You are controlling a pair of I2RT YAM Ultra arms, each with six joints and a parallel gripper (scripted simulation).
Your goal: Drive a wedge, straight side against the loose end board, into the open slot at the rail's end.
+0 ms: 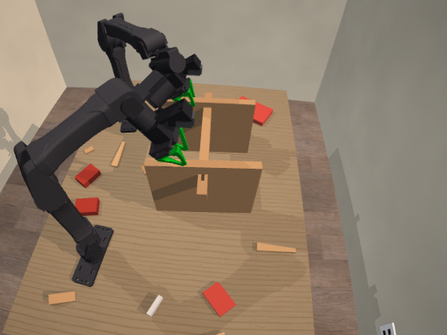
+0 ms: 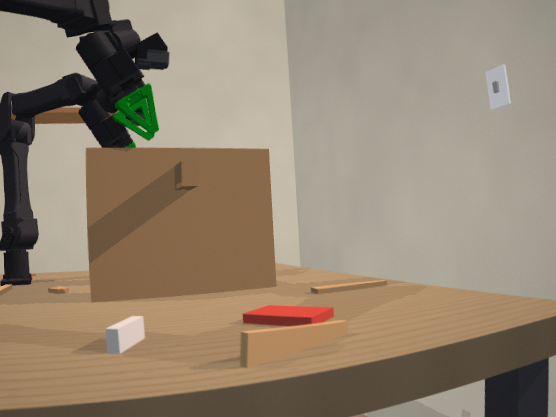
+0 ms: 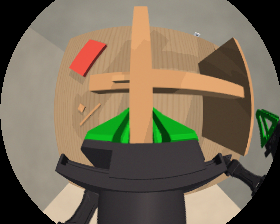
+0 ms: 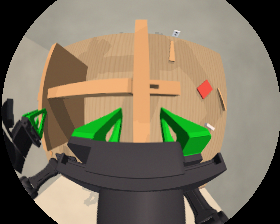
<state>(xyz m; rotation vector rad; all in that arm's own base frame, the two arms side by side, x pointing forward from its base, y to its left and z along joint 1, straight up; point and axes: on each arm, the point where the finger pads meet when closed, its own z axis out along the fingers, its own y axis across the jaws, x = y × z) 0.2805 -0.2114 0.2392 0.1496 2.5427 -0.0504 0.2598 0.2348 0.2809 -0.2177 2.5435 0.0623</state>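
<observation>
The light wooden rail lies 140 mm to the left of my right hand, 80 mm below it and 50 mm ahead of it. Also, from my right hand: white block: 330 mm to the right, 270 mm below, 80 mm behind.
The light wooden rail lies 5 cm ahead of my left hand, 13 cm to the right of it and 4 cm below it. Round my left hand: white block: 8 cm behind, 60 cm to the right, 23 cm below.
</observation>
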